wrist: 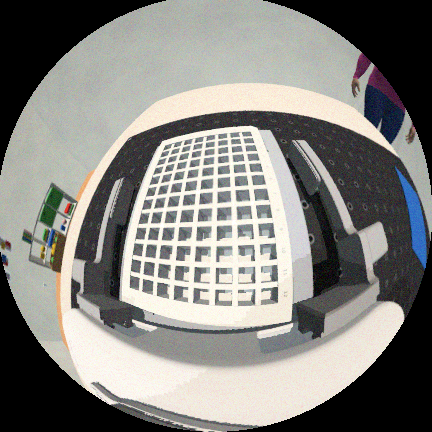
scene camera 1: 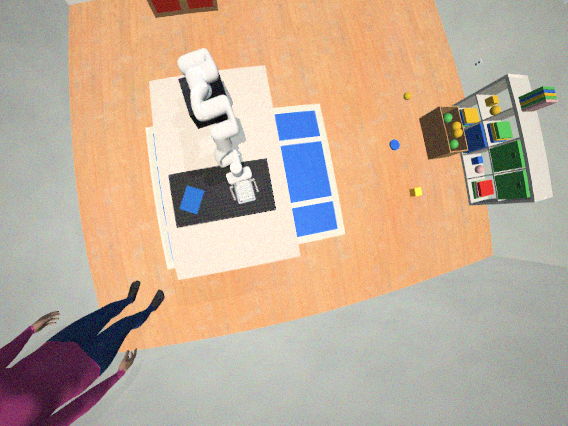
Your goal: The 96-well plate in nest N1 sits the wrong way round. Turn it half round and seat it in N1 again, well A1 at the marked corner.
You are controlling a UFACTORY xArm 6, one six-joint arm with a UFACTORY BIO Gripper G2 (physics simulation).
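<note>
The white 96-well plate [scene camera 1: 245,192] [wrist: 206,216] lies on the black perforated board, with its long side running away from the gripper in the wrist view. Small column numbers run down its right rim, with 12 at the near end. A pale grey body shows along its right side; the nest N1 is mostly hidden, and I cannot tell its marked corner. My gripper [scene camera 1: 245,190] [wrist: 214,175] is open, with one finger on each side of the plate. Gaps show between the plate and both fingers, the wider one on the right.
The black board [scene camera 1: 220,215] [wrist: 370,240] lies on a pale table [scene camera 1: 235,245] [wrist: 240,95]. A blue rectangle [scene camera 1: 192,199] [wrist: 414,220] lies on the board, left of the plate in the scene view. A person [scene camera 1: 75,360] [wrist: 385,100] is beyond the table. A shelf unit [scene camera 1: 536,145] stands far right.
</note>
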